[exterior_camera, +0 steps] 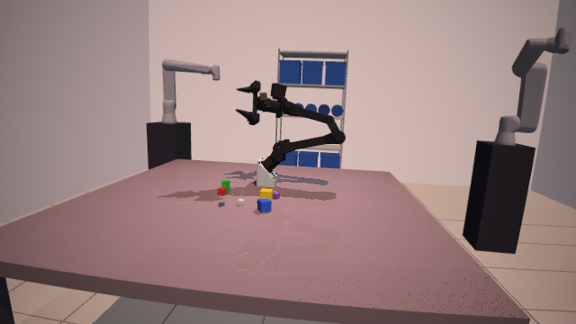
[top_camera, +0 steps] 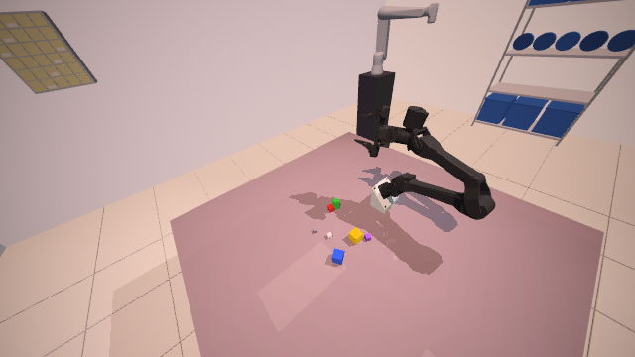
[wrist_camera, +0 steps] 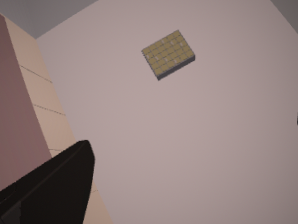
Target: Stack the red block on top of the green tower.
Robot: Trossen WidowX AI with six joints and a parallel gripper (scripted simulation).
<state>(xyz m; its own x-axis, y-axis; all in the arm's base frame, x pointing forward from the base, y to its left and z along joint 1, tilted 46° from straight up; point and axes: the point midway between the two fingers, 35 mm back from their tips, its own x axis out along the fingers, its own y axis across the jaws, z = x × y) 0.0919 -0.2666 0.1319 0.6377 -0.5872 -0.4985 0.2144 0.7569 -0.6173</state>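
Right now my gripper tip is 360 mm above the red block and 140 mm short of it. Round my gripper tip: small white block (370 mm below, 240 mm ahead, 110 mm to the left); then small purple block (370 mm below, 210 mm to the left, 120 mm ahead); then yellow block (360 mm below, 180 mm to the left, 160 mm ahead).
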